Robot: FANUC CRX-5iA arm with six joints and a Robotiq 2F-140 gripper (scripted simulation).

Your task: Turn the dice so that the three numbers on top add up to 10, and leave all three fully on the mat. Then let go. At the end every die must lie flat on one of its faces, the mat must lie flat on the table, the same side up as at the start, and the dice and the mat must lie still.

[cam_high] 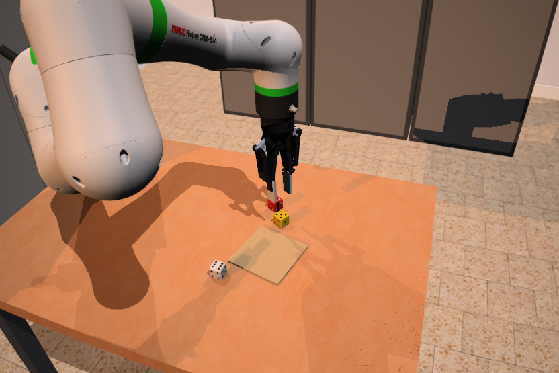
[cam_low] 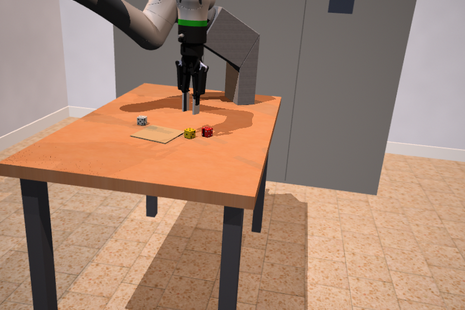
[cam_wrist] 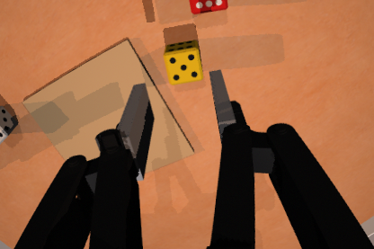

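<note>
Right now the yellow die is 11 cm below my hand. Also, from my hand: white die 20 cm to the right, 11 cm below, 11 cm behind; tan mat 12 cm below, 11 cm to the right, 1 cm behind; red die 11 cm below, 6 cm to the left, 3 cm behind.
</note>
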